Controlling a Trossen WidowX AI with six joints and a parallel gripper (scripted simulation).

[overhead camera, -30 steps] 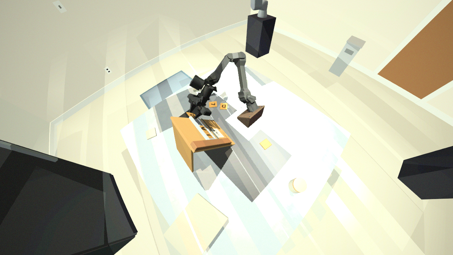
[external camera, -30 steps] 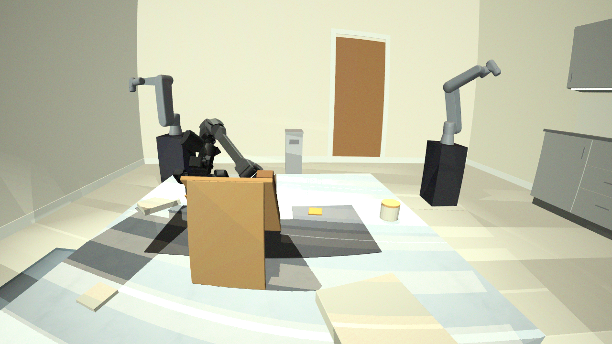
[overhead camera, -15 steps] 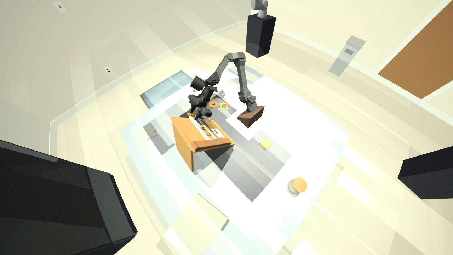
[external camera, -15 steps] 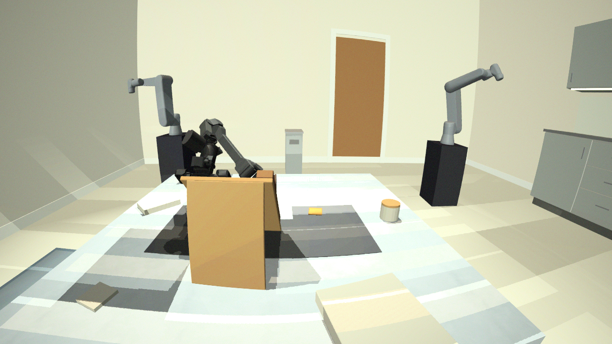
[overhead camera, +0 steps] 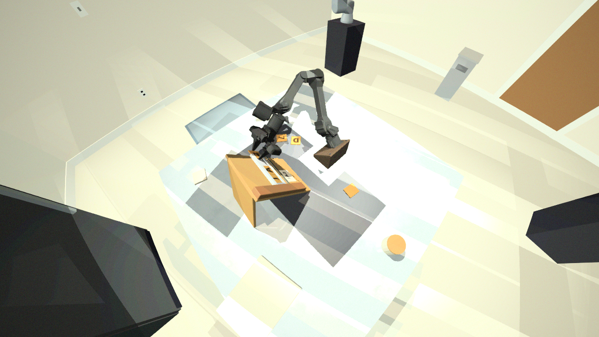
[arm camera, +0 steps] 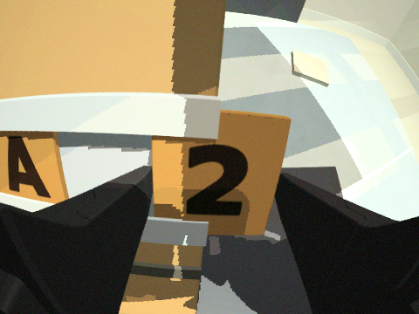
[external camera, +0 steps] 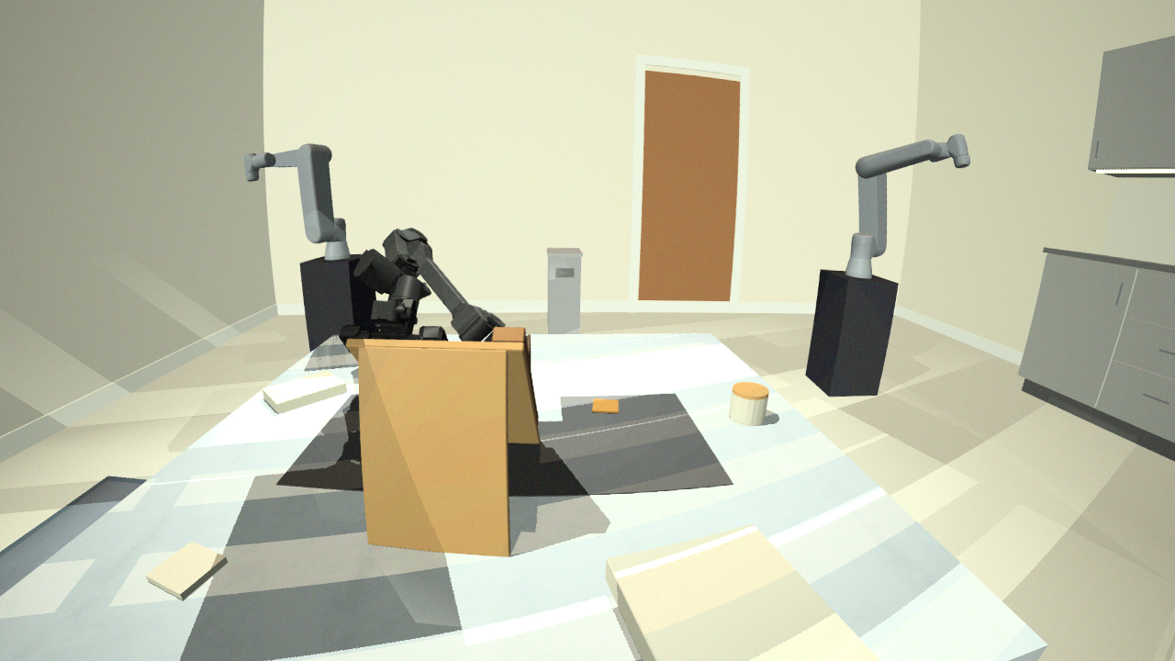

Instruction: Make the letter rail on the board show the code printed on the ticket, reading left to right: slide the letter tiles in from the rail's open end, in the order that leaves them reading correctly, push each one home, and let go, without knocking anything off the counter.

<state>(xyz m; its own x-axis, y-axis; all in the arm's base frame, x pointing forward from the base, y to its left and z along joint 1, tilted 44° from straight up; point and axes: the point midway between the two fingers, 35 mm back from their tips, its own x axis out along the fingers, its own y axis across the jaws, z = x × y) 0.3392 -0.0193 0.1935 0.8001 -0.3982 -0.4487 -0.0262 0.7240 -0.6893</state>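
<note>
The white ticket is 130 mm to the left of my gripper tip, 80 mm below it and 70 mm behind it. Also, from my gripper tip: grey mat (170 mm to the left, 170 mm behind, 160 mm below); pale pad (310 mm ahead, 200 mm to the right, 150 mm below); round tan-lidded canister (670 mm to the left, 240 mm behind, 120 mm below).
</note>
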